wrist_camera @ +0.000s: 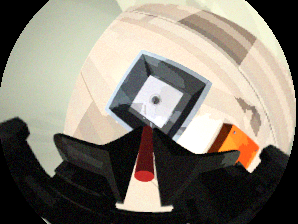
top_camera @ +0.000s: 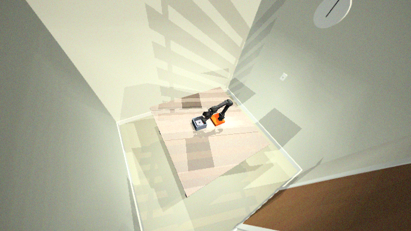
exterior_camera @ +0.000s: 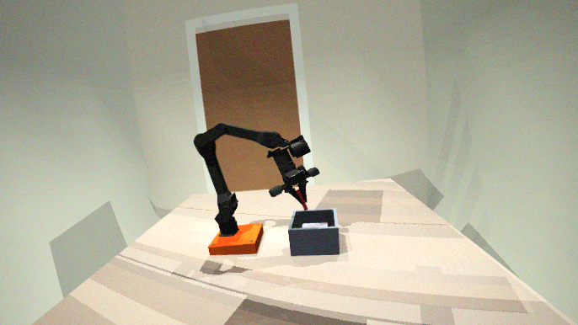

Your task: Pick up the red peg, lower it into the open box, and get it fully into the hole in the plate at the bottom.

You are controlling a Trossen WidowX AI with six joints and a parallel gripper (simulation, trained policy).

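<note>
My gripper tip is now 1 cm past the red peg, 1 cm to the right of it and 1 cm below it. The rest, counted from my gripper tip: plate 3 cm ahead, 4 cm to the right, 9 cm below; box 3 cm ahead, 4 cm to the right, 11 cm below.
</note>
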